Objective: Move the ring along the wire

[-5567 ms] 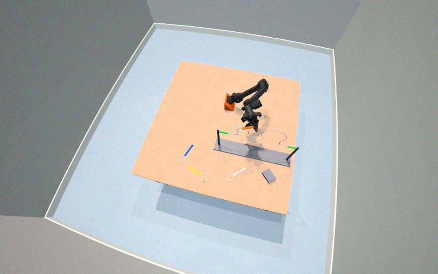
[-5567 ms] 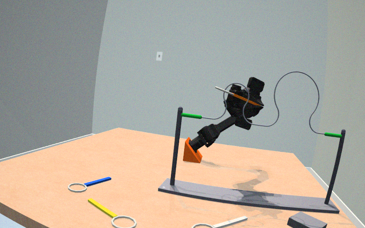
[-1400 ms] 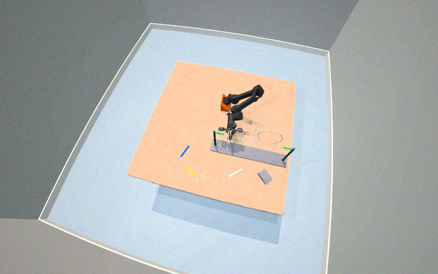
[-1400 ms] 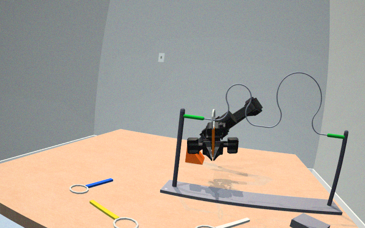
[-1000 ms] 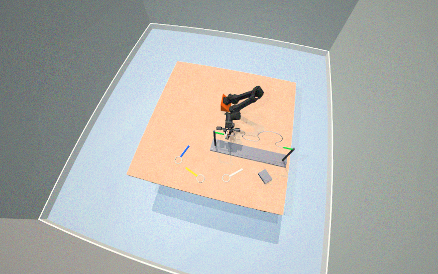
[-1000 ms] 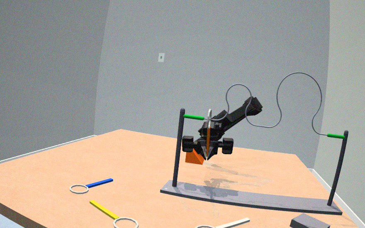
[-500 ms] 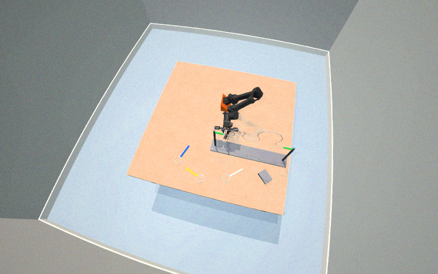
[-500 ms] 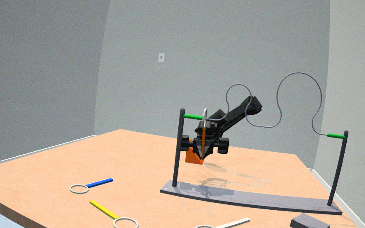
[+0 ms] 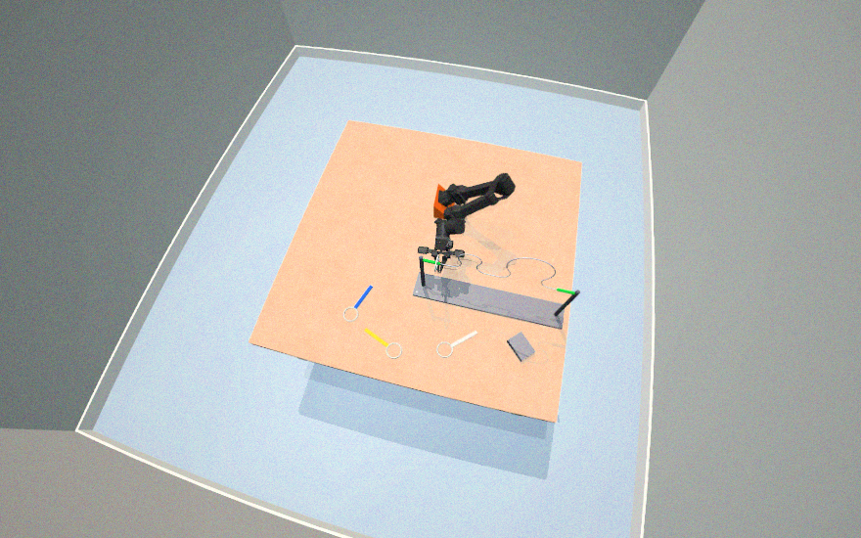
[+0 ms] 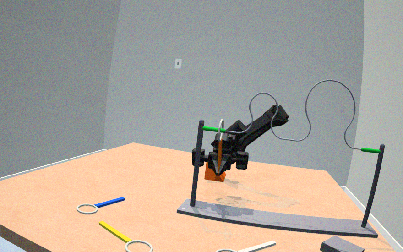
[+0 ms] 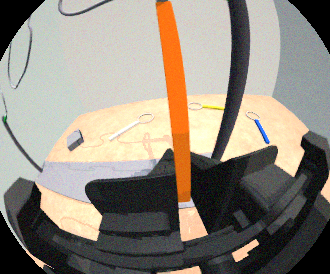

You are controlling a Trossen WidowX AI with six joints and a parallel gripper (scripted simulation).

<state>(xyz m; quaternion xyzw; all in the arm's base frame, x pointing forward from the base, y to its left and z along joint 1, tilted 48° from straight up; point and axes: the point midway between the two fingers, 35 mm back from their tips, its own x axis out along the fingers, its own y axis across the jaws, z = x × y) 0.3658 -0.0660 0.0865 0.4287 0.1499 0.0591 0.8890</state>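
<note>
Right now the orange-handled ring is 100 mm above my gripper tip. From my gripper tip the other things lie so: yellow-handled ring: 280 mm ahead, 190 mm to the right, 120 mm below; white-handled ring: 260 mm ahead, 90 mm to the left, 120 mm below; blue-handled ring: 130 mm ahead, 340 mm to the right, 120 mm below.
</note>
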